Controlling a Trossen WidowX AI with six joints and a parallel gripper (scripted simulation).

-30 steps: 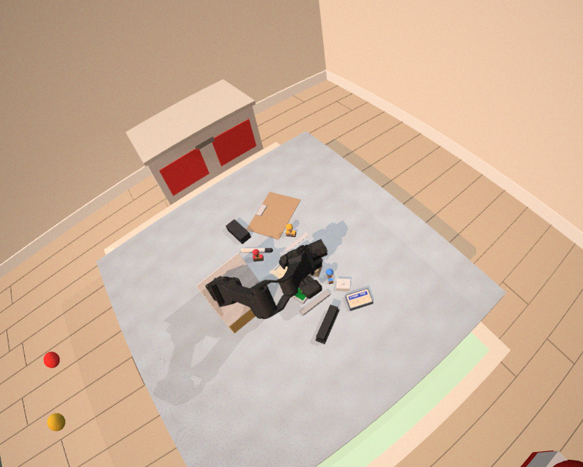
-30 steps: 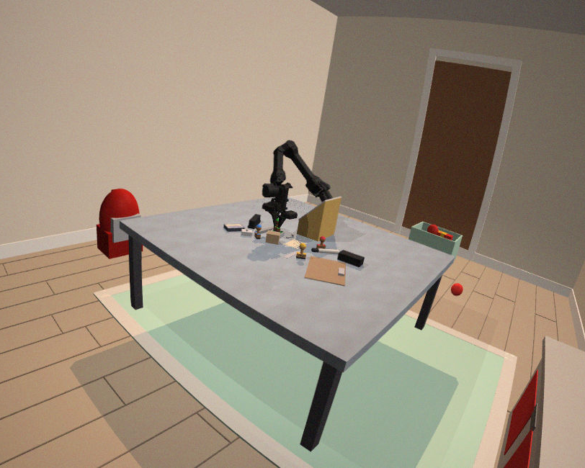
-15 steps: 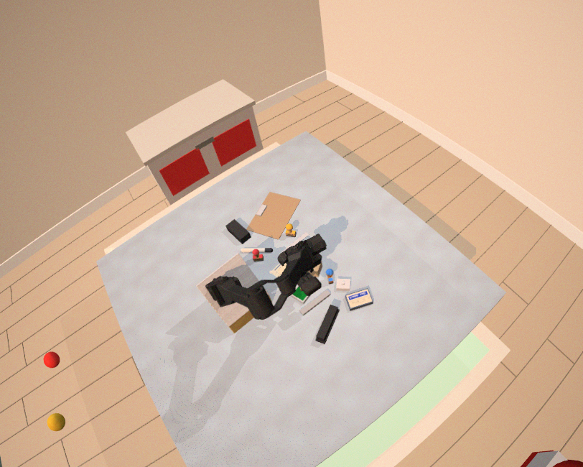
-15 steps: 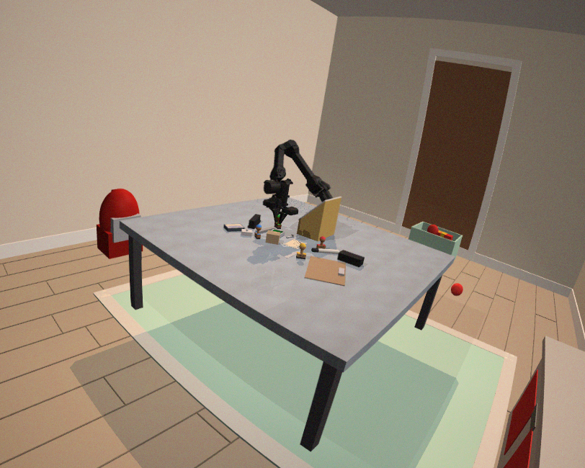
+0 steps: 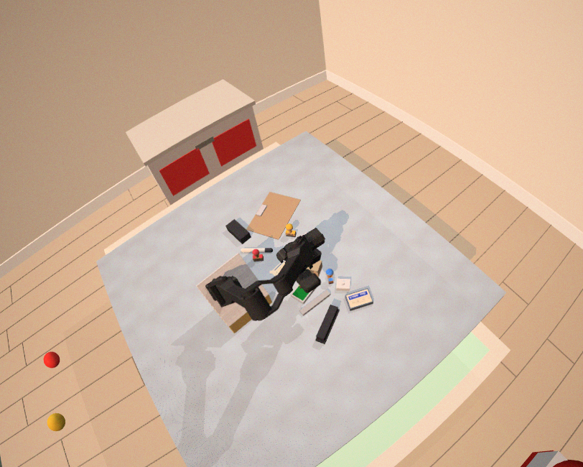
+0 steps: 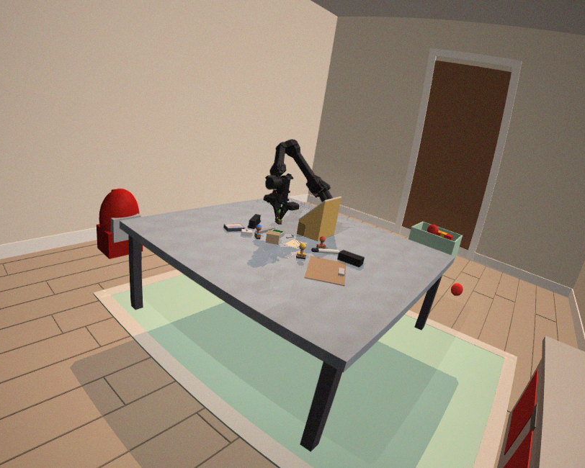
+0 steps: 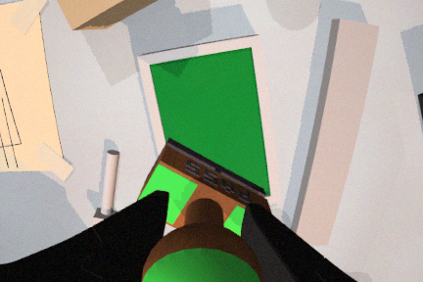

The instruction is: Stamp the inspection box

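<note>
Now: gripper tip 13 cm to the right of the cream card, 9 cm above it and 1 cm short of it. The rest, counted from my gripper tip: pin 8 cm below, 6 cm to the left, 5 cm behind; then tan box 9 cm ahead, 7 cm below, 5 cm to the left; then green ink pad 8 cm below.
</note>
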